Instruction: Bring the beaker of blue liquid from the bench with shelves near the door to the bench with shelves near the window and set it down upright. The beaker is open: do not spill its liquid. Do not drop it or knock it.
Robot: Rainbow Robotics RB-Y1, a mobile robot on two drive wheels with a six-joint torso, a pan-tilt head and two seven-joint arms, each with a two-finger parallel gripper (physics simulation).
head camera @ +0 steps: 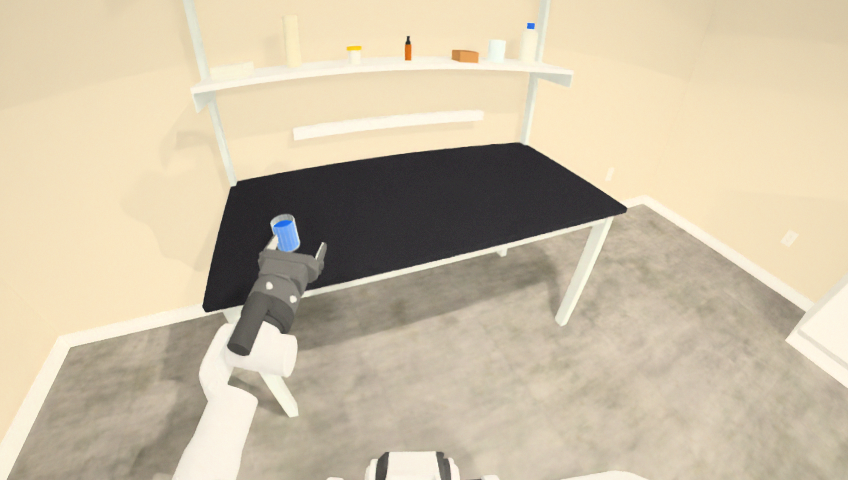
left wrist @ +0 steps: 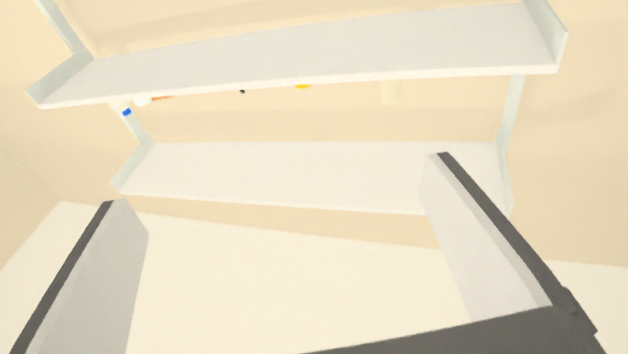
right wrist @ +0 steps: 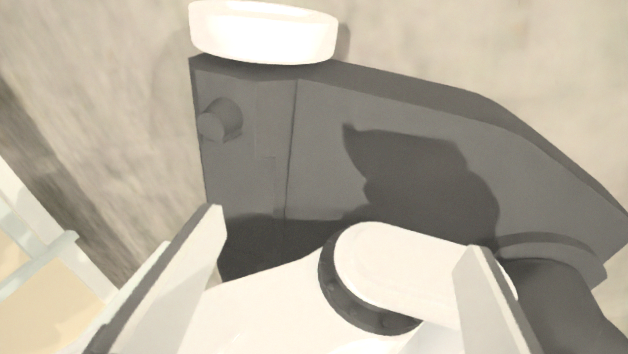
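Note:
The beaker of blue liquid (head camera: 286, 234) stands upright on the black bench top (head camera: 416, 196), near its left end in the head view. It does not show in the left wrist view. My left gripper (head camera: 298, 243) (left wrist: 279, 196) is open and empty. In the head view it is over the bench's front left part, on the near side of the beaker, with its left-hand finger overlapping the beaker's lower left edge. Whether they touch cannot be told. My right gripper (right wrist: 340, 240) is open and empty, with the robot's own base and body behind it.
A shelf (head camera: 380, 66) (left wrist: 300, 50) above the bench carries bottles, jars and a brown box (head camera: 464, 56). A white bar (head camera: 386, 123) runs along the wall between bench and shelf. A white bench leg (head camera: 584, 273) stands at the right.

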